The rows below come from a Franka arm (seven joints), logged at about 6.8 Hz.
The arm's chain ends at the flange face. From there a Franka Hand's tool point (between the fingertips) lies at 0.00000 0.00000 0.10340 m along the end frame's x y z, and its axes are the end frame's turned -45 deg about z.
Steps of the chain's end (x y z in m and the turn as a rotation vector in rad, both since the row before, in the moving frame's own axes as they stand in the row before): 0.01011, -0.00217, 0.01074, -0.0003, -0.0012, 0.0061; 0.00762, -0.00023, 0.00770, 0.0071, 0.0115, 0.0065; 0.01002, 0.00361, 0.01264, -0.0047, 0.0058, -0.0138; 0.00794, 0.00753, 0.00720, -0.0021, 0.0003, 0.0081; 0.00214, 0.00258, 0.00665, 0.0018, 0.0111, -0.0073; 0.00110, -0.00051, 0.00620, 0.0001, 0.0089, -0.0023; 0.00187, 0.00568, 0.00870, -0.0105, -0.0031, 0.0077; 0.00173, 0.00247, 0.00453, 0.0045, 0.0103, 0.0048
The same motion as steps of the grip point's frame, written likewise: 0.00857, 0.00555, 0.01074, 0.0006, -0.0011, 0.0061; 0.00691, 0.00555, 0.00769, -0.0031, 0.0132, 0.0065; 0.00462, 0.01040, 0.01264, -0.0074, 0.0008, -0.0138; 0.00016, 0.01111, 0.00720, -0.0017, -0.0013, 0.0081; 0.00063, 0.00401, 0.00664, -0.0066, 0.0091, -0.0073; 0.00180, 0.00106, 0.00620, -0.0062, 0.0064, -0.0023; -0.00369, 0.00588, 0.00869, -0.0052, -0.0096, 0.0077; 0.00056, 0.00340, 0.00452, -0.0041, 0.0105, 0.0048
